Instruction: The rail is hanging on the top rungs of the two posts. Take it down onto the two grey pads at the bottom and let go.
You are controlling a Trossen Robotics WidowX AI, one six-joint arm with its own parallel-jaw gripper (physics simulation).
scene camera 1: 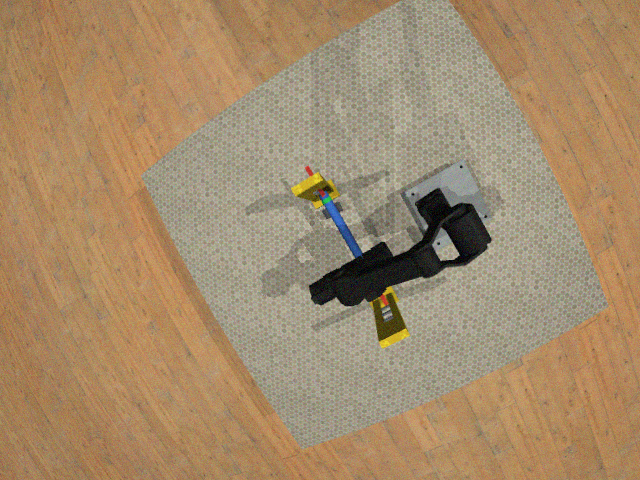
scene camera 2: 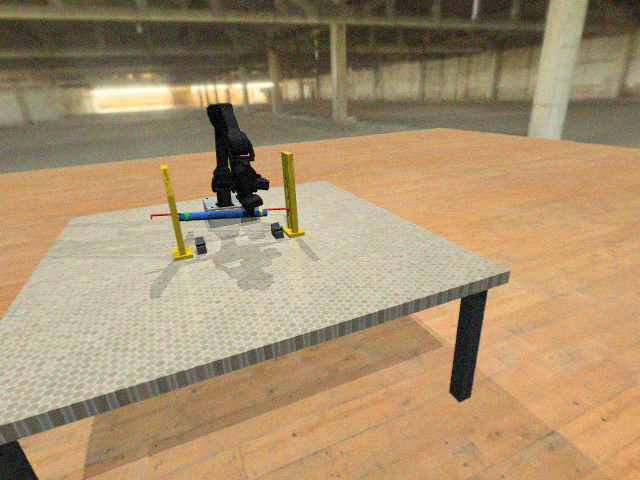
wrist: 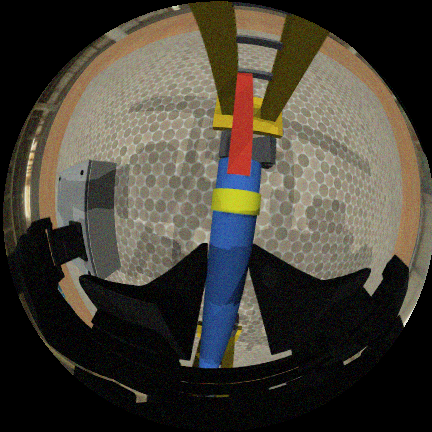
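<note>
The rail, a blue bar [scene camera 1: 341,227] [scene camera 2: 217,214] [wrist: 227,280] with red ends and green and yellow bands, is held above the pads. In scene camera 2 its yellow-band end is lower than its green-band end. Its red ends reach the yellow posts [scene camera 1: 310,184] [scene camera 2: 291,193] [wrist: 220,55] and, at the green-band end, another post [scene camera 2: 173,211]; one red end sticks out beyond that post. The grey pads [scene camera 2: 200,245] [scene camera 2: 277,230] [wrist: 265,150] lie beside the post feet. My gripper [scene camera 2: 250,210] [wrist: 227,249] is shut on the blue bar near the yellow band; the arm hides it in scene camera 1.
The arm's grey base plate [scene camera 1: 462,183] [wrist: 102,215] stands on the tiled table [scene camera 1: 248,129] [scene camera 2: 310,310], behind the rail in scene camera 2. Dark rungs [wrist: 259,41] cross the near post in the wrist view. A wooden floor [scene camera 1: 77,310] [scene camera 2: 542,206] surrounds the table.
</note>
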